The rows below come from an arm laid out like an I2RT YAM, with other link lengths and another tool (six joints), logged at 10 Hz.
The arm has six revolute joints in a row. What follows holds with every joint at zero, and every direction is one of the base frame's.
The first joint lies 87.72 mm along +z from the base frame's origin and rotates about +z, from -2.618 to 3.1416 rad.
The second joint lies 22.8 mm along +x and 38.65 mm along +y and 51.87 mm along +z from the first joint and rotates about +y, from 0 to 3.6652 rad.
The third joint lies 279.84 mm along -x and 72.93 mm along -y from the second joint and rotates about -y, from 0 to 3.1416 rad.
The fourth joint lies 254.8 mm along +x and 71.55 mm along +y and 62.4 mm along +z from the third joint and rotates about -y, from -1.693 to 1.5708 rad.
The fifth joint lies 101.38 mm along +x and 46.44 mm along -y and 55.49 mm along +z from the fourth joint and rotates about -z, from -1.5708 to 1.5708 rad.
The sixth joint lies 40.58 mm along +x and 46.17 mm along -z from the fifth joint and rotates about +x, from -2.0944 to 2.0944 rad.
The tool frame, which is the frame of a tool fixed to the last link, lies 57 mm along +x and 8 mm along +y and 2 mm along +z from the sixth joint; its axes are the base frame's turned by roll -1.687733, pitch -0.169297 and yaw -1.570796 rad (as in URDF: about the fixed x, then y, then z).
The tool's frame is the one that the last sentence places.
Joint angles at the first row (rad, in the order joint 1, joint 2, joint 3, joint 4, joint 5, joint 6):
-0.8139 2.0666 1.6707 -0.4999 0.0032 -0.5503
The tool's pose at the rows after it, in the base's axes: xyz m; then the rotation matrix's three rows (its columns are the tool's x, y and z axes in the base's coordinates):
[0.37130 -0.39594 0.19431], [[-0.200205 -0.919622 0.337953], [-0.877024 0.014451 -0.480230], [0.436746 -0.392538 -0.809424]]
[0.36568 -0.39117 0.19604], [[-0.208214 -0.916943 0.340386], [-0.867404 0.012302 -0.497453], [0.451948 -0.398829 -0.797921]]
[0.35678 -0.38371 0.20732], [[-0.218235 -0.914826 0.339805], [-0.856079 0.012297 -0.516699], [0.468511 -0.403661 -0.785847]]
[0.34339 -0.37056 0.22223], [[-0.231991 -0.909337 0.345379], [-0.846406 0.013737 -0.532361], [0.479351 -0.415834 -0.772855]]
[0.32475 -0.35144 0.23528], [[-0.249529 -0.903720 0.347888], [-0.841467 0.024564 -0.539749], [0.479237 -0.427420 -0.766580]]
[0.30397 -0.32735 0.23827], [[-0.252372 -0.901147 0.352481], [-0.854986 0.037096 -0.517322], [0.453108 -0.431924 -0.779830]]
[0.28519 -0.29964 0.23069], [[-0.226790 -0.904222 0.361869], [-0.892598 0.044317 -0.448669], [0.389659 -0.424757 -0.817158]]
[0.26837 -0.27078 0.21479], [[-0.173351 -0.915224 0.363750], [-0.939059 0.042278 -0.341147], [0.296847 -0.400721 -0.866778]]
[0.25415 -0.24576 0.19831], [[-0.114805 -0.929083 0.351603], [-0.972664 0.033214 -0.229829], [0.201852 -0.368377 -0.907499]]
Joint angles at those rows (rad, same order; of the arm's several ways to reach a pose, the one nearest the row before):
-0.8139 2.0426 1.6180 -0.4358 0.0067 -0.5568
-0.8135 2.0067 1.5623 -0.3977 0.0170 -0.5575
-0.8135 1.9495 1.5146 -0.3889 0.0307 -0.5579
-0.8135 1.8644 1.4456 -0.3843 0.0380 -0.5526
-0.8135 1.7577 1.3556 -0.3904 0.0425 -0.5381
-0.8143 1.6508 1.2541 -0.4133 0.0246 -0.5217
-0.8139 1.5631 1.1625 -0.4663 -0.0284 -0.5098
-0.8131 1.5020 1.0843 -0.5411 -0.1040 -0.5140
-0.8123 1.4670 1.0267 -0.6178 -0.1734 -0.5323

